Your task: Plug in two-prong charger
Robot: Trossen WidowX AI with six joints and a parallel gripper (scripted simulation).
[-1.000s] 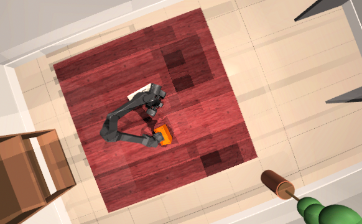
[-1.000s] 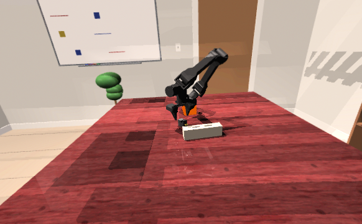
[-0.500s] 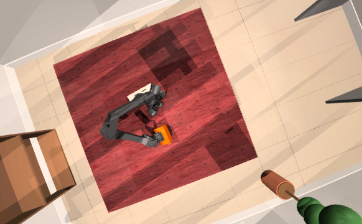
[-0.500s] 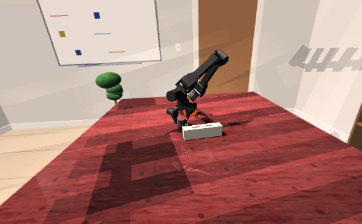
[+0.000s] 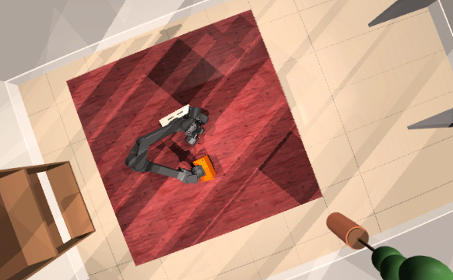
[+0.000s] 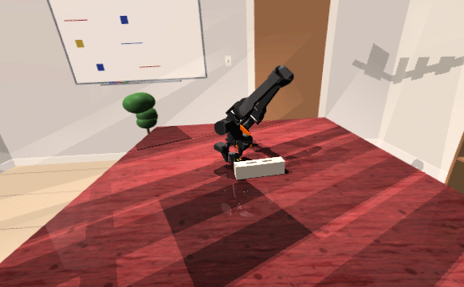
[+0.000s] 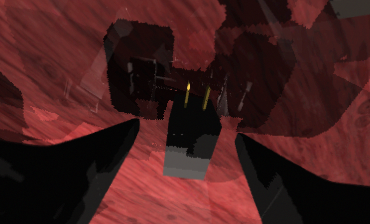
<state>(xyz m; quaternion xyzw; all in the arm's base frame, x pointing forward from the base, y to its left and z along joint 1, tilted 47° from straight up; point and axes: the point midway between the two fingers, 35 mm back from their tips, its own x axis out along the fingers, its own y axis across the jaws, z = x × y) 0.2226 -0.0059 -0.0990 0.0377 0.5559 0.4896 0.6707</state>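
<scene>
My gripper tip is 10 mm to the right of the dark two-prong charger, 10 mm below it and 10 mm short of it.
</scene>
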